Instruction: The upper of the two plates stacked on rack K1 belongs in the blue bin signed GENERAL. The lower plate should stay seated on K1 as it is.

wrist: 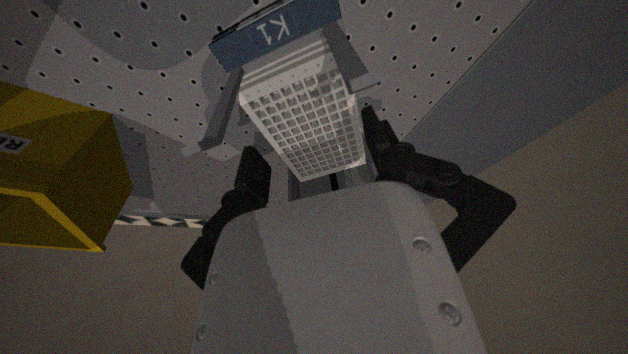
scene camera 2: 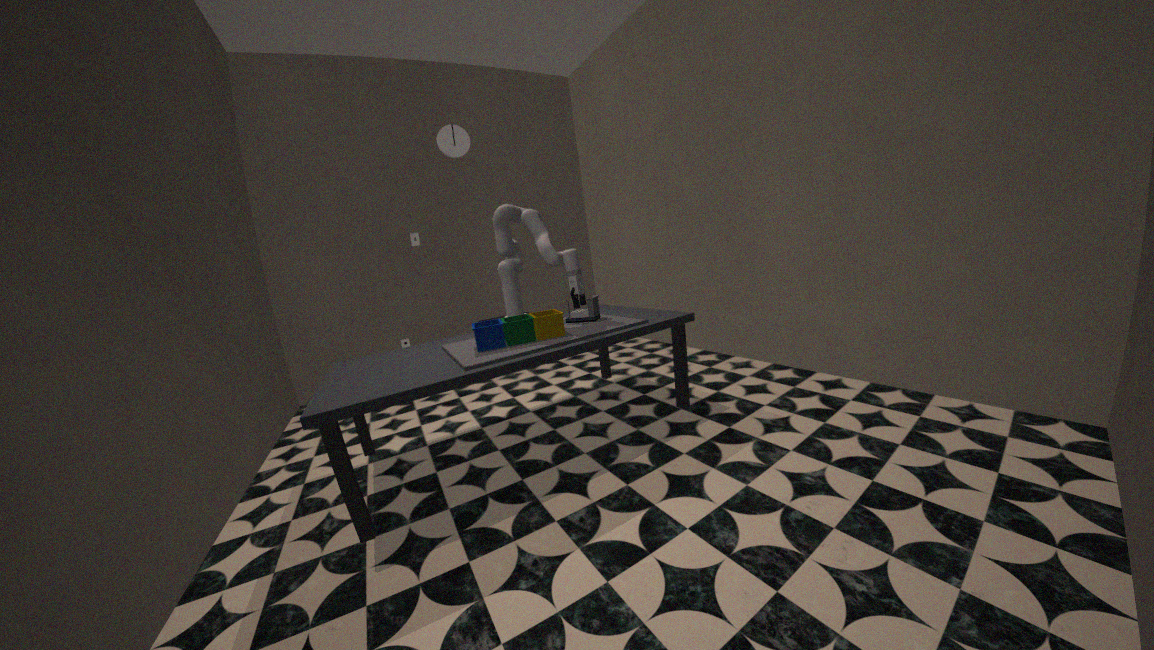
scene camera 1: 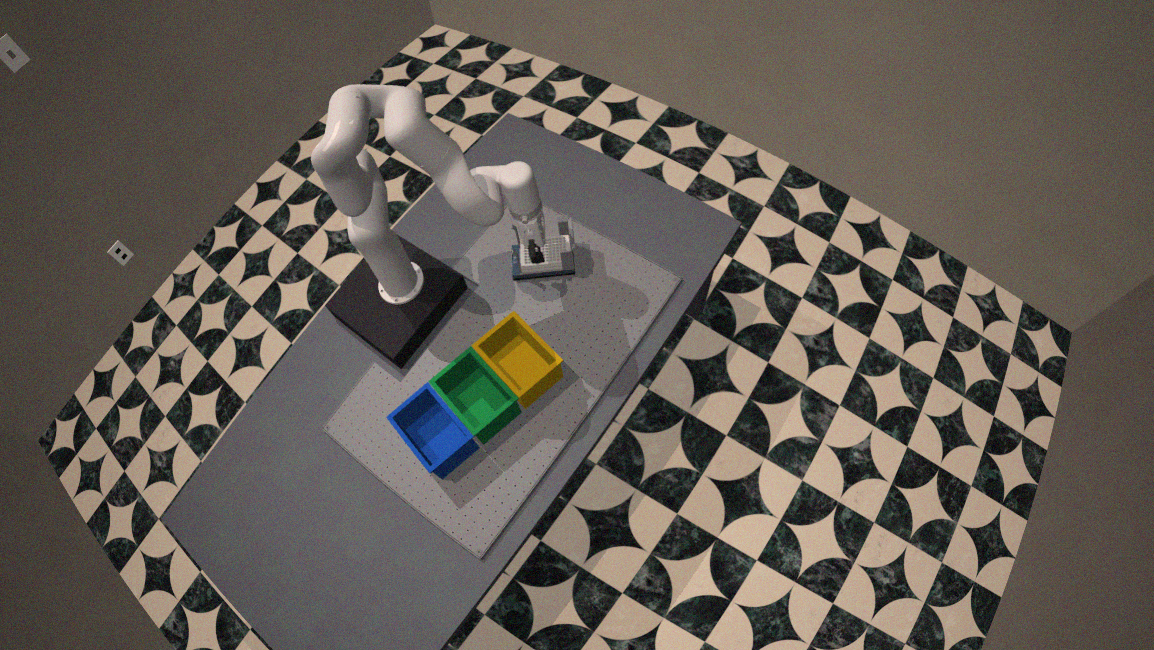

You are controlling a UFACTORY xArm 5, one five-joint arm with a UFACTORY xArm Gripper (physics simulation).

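Pixels of known places: gripper, fingertip midpoint: (wrist: 309, 141) (scene camera 2: 580, 306) (scene camera 1: 537, 246); arm's base, link origin: (scene camera 1: 401, 283).
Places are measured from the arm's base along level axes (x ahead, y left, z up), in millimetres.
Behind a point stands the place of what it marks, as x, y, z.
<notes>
Rack K1 (scene camera 1: 545, 275) @(300, 221, -41) (wrist: 306, 21) @(201, 238, -30), with a blue label face, holds two stacked white plates. The upper plate (scene camera 1: 558, 255) @(312, 269, -3) (wrist: 312, 122) @(266, 259, -7) has a grid of square wells and looks level. The lower plate (wrist: 285, 62) @(223, 227, -8) shows as a pale edge beneath it in the wrist view. My gripper (scene camera 1: 535, 251) @(263, 253, 22) (scene camera 2: 578, 301) @(263, 253, 22) (wrist: 309, 141) @(263, 253, 22) is open and empty, its black fingers spread to either side of the stack's near part. Whether the fingertips touch or reach plate height is unclear. The blue bin (scene camera 1: 433, 427) @(290, -255, -46) (scene camera 2: 488, 335) @(395, -294, 10) stands at the end of the bin row; its sign is not legible.
The green bin (scene camera 1: 476, 394) @(332, -130, -46) (scene camera 2: 519, 329) @(430, -170, 11) stands between the blue bin and the yellow bin (scene camera 1: 520, 364) @(380, -12, -46) (scene camera 2: 549, 325) @(465, -46, 5) (wrist: 65, 145) @(326, 51, 0). The yellow bin is the one nearest the rack. Grey upright guides (wrist: 224, 117) @(241, 196, 38) rise beside the plates. The arm's dark base (scene camera 1: 436, 302) @(120, 4, 0) sits behind the bins.
</notes>
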